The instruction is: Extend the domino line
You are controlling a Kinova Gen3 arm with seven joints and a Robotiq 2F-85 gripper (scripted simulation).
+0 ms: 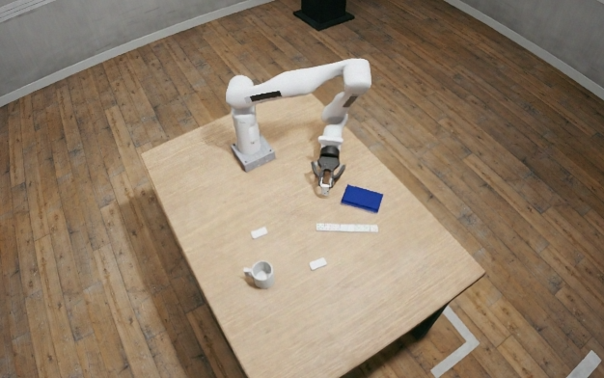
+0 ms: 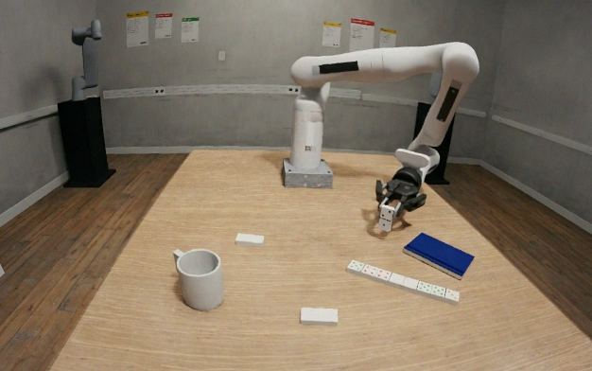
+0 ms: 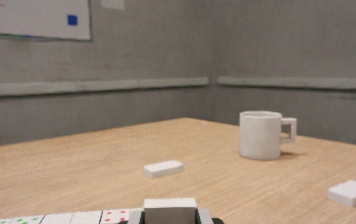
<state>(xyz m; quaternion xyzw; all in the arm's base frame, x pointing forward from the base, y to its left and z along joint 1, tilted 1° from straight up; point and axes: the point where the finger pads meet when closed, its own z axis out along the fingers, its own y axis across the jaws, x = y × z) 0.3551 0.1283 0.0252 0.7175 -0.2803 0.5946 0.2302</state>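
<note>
Right now my hand is 10 cm to the right of the blue book, 10 cm short of it and 6 cm above it. From my hand the other things lie so: grey mug 38 cm to the right, 17 cm ahead, 4 cm below.
</note>
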